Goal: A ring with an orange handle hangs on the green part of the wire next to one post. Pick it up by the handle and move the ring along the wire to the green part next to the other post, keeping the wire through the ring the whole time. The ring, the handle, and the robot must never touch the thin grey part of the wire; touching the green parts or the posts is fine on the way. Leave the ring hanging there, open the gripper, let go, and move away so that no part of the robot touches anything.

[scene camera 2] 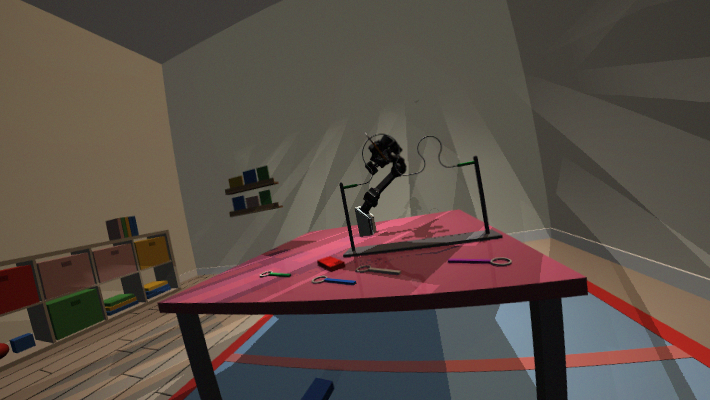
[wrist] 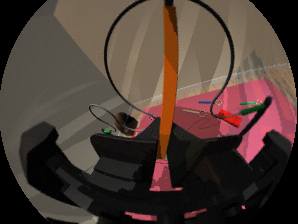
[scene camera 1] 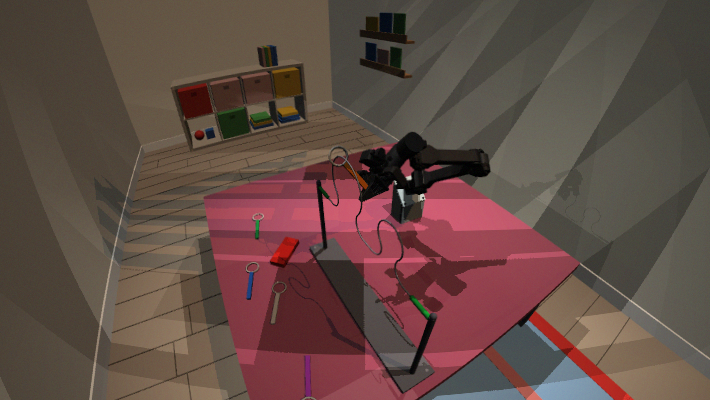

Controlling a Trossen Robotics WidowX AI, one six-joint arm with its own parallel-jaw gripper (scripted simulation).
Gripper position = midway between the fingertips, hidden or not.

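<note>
The gripper point(scene camera 1: 360, 200), point(wrist: 161, 120): visible.
</note>
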